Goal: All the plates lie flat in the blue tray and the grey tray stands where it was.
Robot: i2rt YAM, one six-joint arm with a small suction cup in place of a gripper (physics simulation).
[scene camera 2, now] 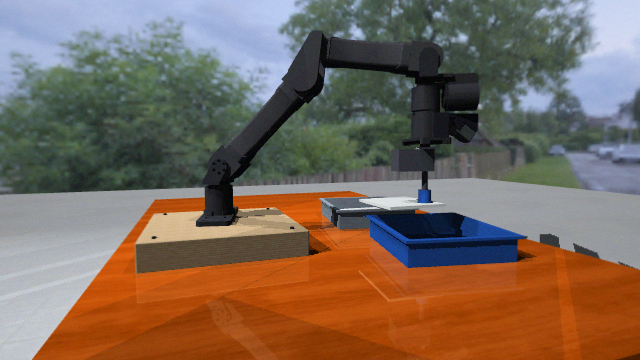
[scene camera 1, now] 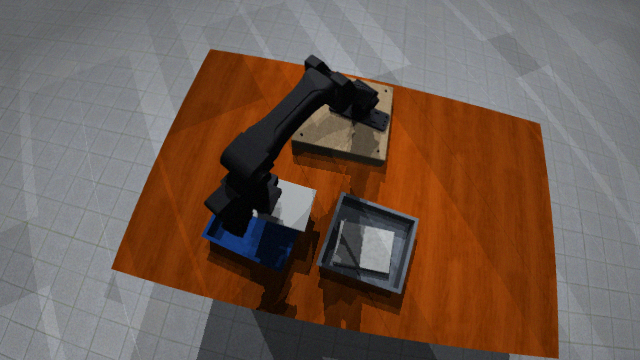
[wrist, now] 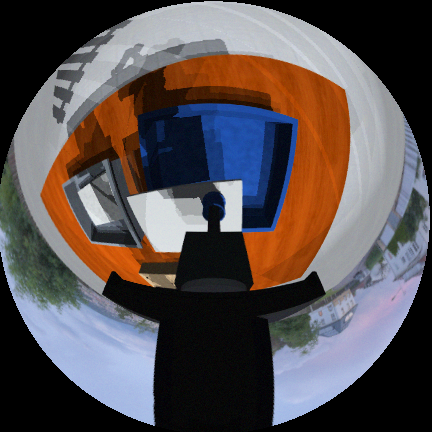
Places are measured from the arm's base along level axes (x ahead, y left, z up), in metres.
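Pixels of known places: hand, its tool point: (scene camera 2: 424,207) (wrist: 213,197); arm's base, origin of its link: (scene camera 2: 219,217) (scene camera 1: 359,113).
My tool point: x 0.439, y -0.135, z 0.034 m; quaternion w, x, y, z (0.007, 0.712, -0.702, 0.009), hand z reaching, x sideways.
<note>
For each thing: its top centre in the pictures, then the offset to it from my tool point. Level surfaces: height alone.
- white plate, centre of its top: (wrist: 185,227) (scene camera 2: 399,199) (scene camera 1: 282,201) 0.041 m back, 0.041 m left, 0.012 m up
- blue tray, centre of its top: (wrist: 219,177) (scene camera 2: 434,224) (scene camera 1: 257,217) 0.018 m ahead, 0.010 m right, 0.035 m down
- grey tray, centre of its top: (scene camera 1: 370,241) (scene camera 2: 364,202) (wrist: 92,214) 0.047 m back, 0.309 m left, 0.035 m down
- orange table, height of its surface: 0.085 m down
My suction cup (scene camera 2: 424,196) (wrist: 214,202) holds a white plate (scene camera 1: 300,205) (scene camera 2: 390,202) (wrist: 165,215) by its top, near one edge. The plate is about level and hangs a little above the blue tray (scene camera 1: 250,244) (scene camera 2: 462,254) (wrist: 240,145). It covers part of the tray and reaches out past the rim towards the arm's base. The visible part of the blue tray's floor is bare. The grey tray (scene camera 1: 409,256) (scene camera 2: 352,221) (wrist: 124,204) stands beside it. White plates (scene camera 1: 377,250) (wrist: 95,202) lie stacked in the grey tray; how many is unclear.
The arm stands on a thick wooden board (scene camera 1: 325,145) (scene camera 2: 222,257) (wrist: 160,275) at the back of the orange table (scene camera 1: 475,225) (scene camera 2: 200,320). The arm hides the cup and part of the blue tray in scene camera 1. A narrow gap separates the two trays.
</note>
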